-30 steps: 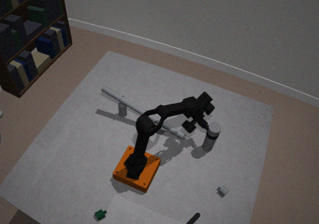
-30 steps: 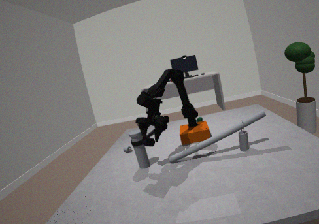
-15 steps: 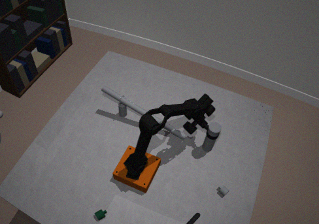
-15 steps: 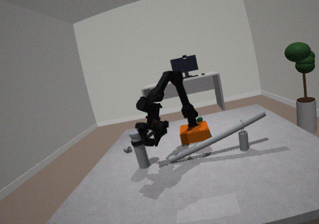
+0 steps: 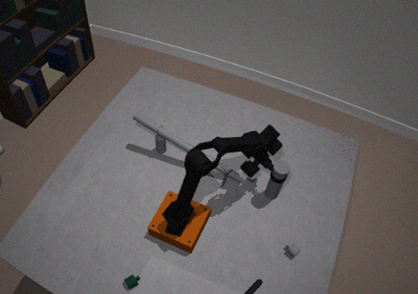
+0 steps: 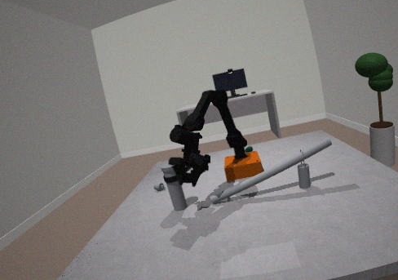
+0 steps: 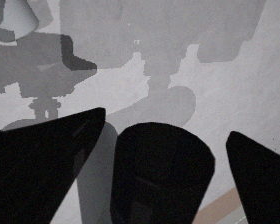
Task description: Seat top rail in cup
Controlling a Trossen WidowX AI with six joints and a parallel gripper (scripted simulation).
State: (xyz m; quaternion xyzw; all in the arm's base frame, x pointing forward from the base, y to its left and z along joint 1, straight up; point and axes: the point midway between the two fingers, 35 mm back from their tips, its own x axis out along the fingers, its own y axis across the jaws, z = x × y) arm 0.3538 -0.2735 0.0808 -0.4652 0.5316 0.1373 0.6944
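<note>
Now: gripper tip 30 mm past the rail-end cup, 10 mm to the left of it and 30 mm below it. Also, from my gripper tip: small post 20 mm ahead, 470 mm to the left, 20 mm below; then green object 610 mm behind, 380 mm to the left, 100 mm below.
</note>
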